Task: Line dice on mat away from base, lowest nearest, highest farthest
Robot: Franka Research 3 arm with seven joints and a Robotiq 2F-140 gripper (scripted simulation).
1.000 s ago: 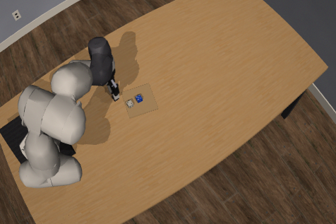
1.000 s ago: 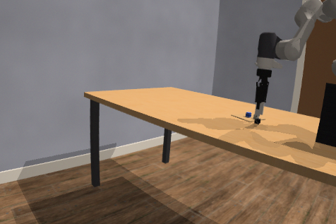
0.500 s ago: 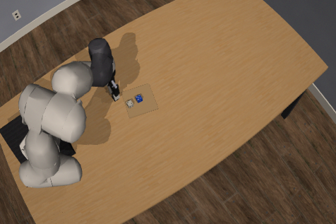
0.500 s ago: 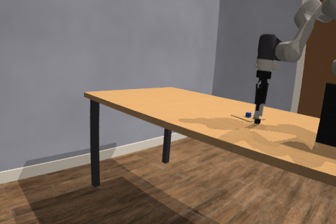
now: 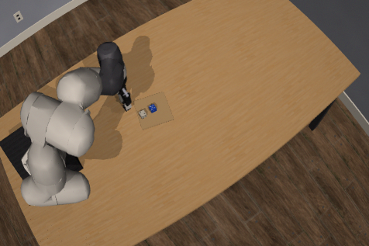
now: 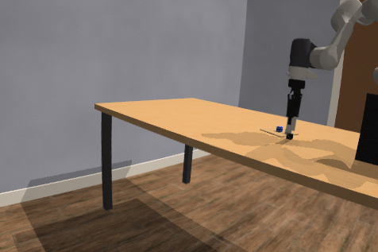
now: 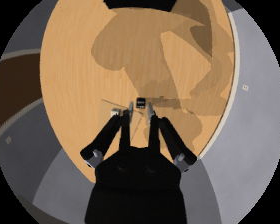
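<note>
The black die is 50 mm below my hand. Round my hand: white die (30 mm ahead, 80 mm to the right, 50 mm below); then thin tan mat (80 mm ahead, 80 mm to the right, 70 mm below); then blue die (80 mm ahead, 80 mm to the right, 50 mm below).
</note>
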